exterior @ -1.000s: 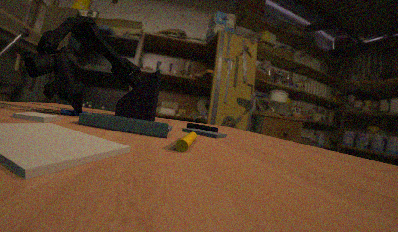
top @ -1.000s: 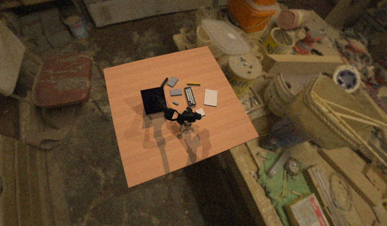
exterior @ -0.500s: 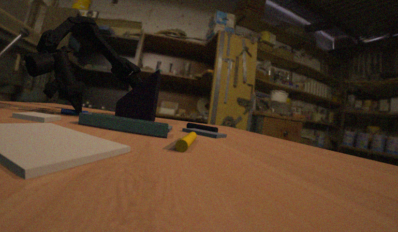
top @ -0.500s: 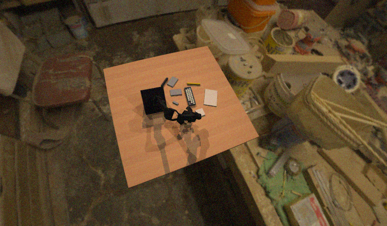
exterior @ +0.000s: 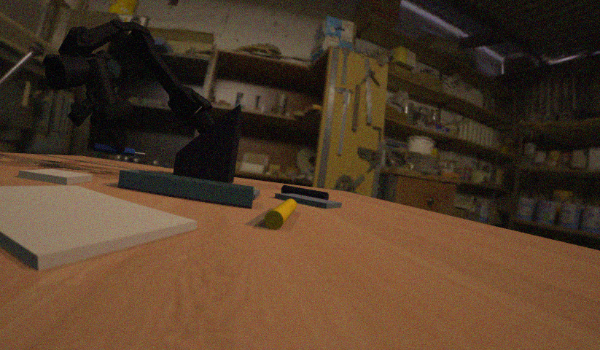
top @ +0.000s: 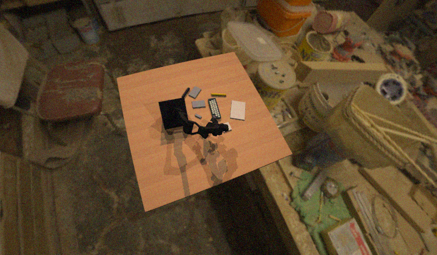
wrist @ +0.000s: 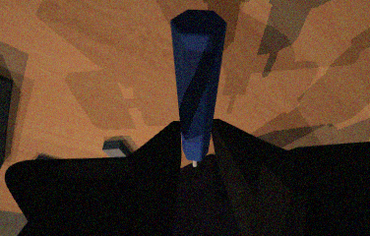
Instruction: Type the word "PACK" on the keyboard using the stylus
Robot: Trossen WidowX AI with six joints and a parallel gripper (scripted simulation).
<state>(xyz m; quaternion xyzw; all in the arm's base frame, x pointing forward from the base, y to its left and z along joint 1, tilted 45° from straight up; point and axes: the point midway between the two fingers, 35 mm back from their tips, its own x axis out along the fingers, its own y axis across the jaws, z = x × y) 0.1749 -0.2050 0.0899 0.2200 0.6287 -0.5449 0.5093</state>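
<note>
My gripper tip is 1 cm to the right of the blue stylus and 1 cm past it. The rest, counted from my gripper tip: key: 18 cm ahead, 8 cm to the left, 4 cm below; then white slab: 38 cm ahead, 9 cm to the left, 5 cm below; then small white tile: 19 cm ahead, 5 cm below, 3 cm to the right.
</note>
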